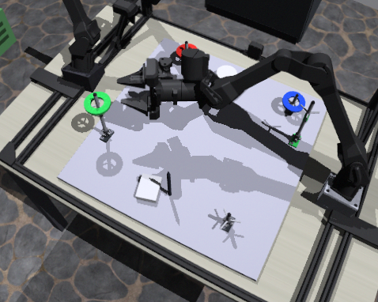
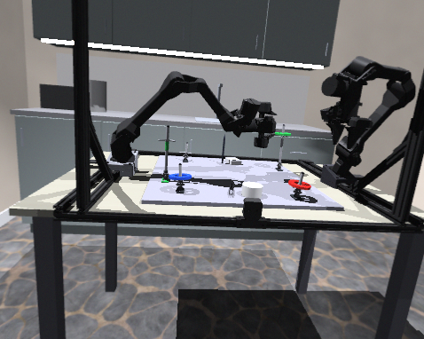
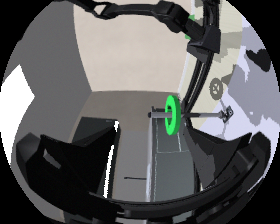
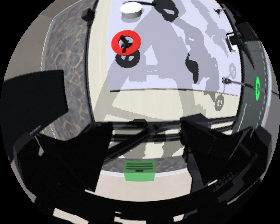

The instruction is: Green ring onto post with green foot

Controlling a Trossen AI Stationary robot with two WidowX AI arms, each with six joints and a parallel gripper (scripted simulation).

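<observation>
The green ring lies 5 cm ahead of my left hand, 8 cm to the right of it and 4 cm below it. From my left hand the other things lie so: small post (13 cm ahead, 35 cm to the left, 15 cm below); then black pen (12 cm ahead, 17 cm to the left, 11 cm below); then white block (14 cm ahead, 12 cm to the left, 20 cm below).
Now: right hand 340 mm short of the green ring, 90 mm to the right of it and 40 mm above it. The rest, counted from my right hand: blue ring (520 mm to the left, 160 mm below, 30 mm behind); black pen (400 mm ahead, 340 mm to the left, 110 mm below); white block (420 mm ahead, 280 mm to the left, 200 mm below).
</observation>
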